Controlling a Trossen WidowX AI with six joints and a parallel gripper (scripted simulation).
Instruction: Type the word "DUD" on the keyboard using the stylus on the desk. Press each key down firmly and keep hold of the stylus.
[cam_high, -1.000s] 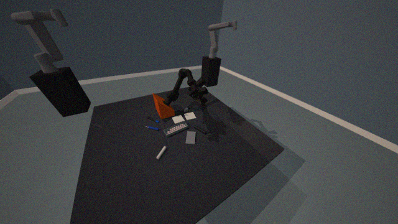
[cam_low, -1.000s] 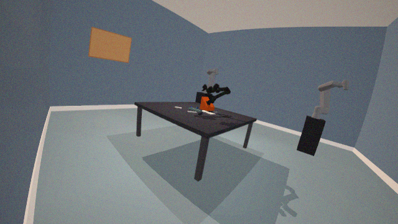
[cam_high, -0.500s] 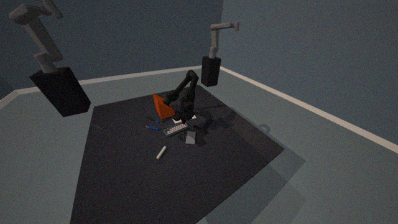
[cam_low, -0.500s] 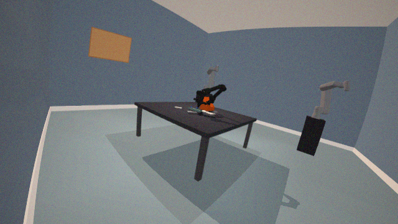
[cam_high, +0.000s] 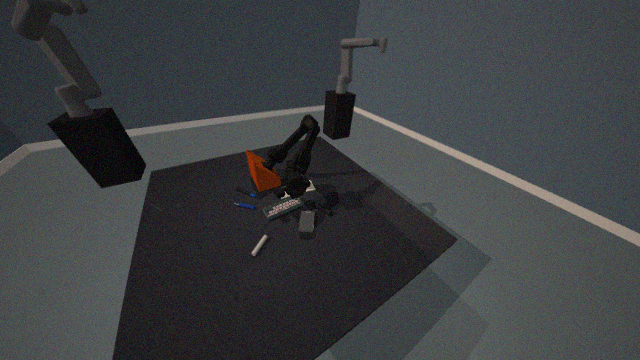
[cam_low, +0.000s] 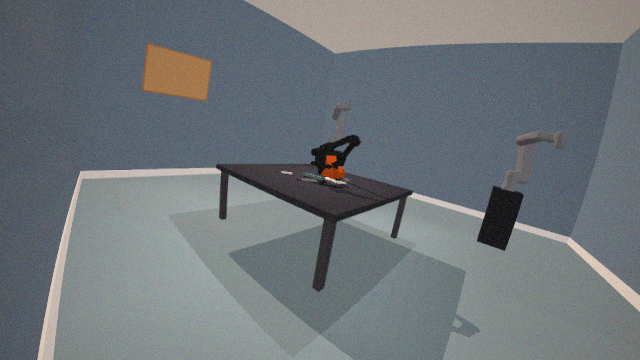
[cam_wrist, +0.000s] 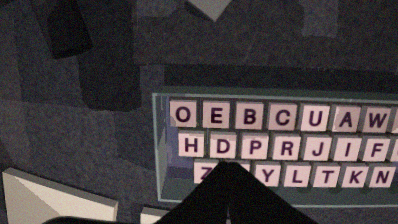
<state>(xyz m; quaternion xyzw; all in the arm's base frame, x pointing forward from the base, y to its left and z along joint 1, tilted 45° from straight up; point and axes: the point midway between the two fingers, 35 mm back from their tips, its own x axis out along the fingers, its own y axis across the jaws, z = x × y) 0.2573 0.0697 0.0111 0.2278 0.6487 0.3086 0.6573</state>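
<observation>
Now: gripper tip 30 mm above the d key. From my gripper tip the other things lie so: grey block: 140 mm ahead, 40 mm below, 20 mm to the left; u key: 50 mm to the right, 30 mm below, 20 mm ahead; blue stylus: 250 mm to the right, 110 mm behind, 30 mm below.
</observation>
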